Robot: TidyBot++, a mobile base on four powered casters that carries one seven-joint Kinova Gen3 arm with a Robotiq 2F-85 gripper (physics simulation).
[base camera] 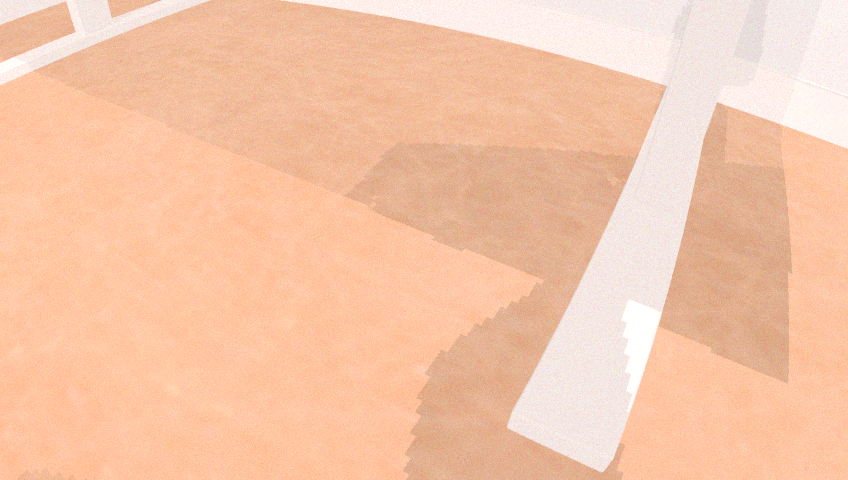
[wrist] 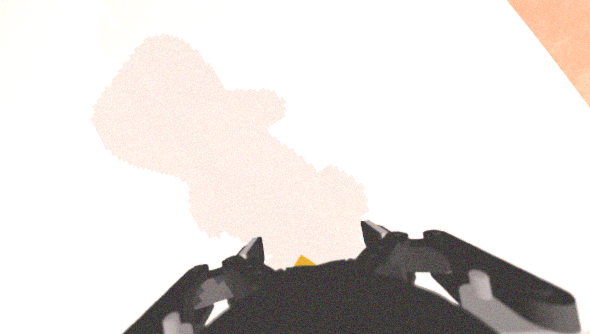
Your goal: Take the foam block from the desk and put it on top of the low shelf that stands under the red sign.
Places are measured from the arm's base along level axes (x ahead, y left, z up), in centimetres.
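Pixels of known places: gripper, between the fingertips: (wrist: 312,240).
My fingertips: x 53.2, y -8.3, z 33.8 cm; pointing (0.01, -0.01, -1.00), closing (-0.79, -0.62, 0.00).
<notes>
Behind a point stands the place of what it marks.
My gripper (wrist: 312,240) {x 53.2, y -8.3, z 33.8 cm} is open in the wrist view, its two dark fingertips apart above a white desk top (wrist: 425,110) {x 49.1, y -24.0, z 32.3 cm}. A small yellow-orange corner, seemingly of the foam block (wrist: 304,261) {x 52.8, y -6.2, z 33.2 cm}, shows between the fingers at the edge of the dark gripper body. The rest of it is hidden behind the gripper body, and nothing is gripped. The low shelf and the red sign do not show in either view.
A pale slanting post (base camera: 624,237) stands close on the right in the base view. A white frame rail (base camera: 119,36) shows at the upper left, and a pale wall base (base camera: 535,29) {x 107.9, y -21.7, z -35.7 cm} runs along the back. Orange-brown floor (base camera: 208,267) {x 44.1, y 20.7, z -39.7 cm} (wrist: 565,45) {x -33.5, y -142.2, z -39.7 cm} shows in both views.
</notes>
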